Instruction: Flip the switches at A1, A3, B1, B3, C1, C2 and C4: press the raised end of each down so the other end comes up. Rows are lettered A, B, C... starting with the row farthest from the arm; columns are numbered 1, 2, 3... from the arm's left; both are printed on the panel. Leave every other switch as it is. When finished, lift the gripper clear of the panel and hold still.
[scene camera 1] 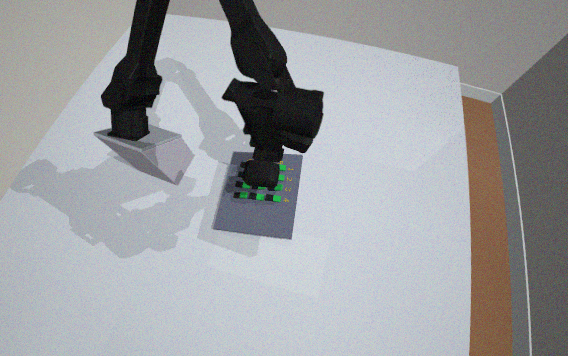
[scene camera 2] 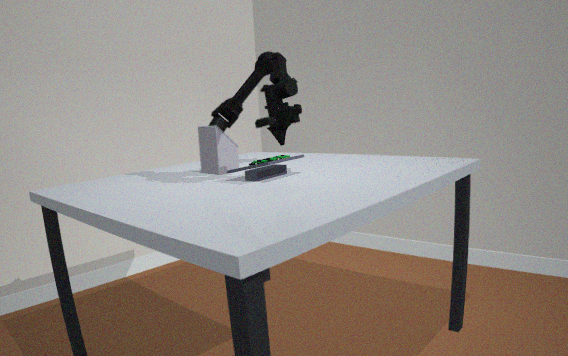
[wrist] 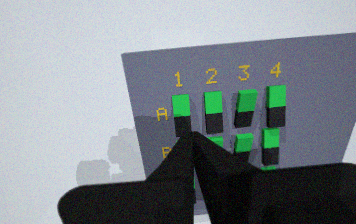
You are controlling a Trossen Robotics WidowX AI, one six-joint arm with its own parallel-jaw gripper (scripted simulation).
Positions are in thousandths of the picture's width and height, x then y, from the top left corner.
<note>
My gripper (scene camera 1: 487,451) is shut, with nothing in its grasp. I also see a switch (wrist: 597,449), a switch (wrist: 692,449) and a switch (wrist: 774,426).
My gripper also shows in scene camera 2 (scene camera 2: 497,409) and in the wrist view (wrist: 535,618).
</note>
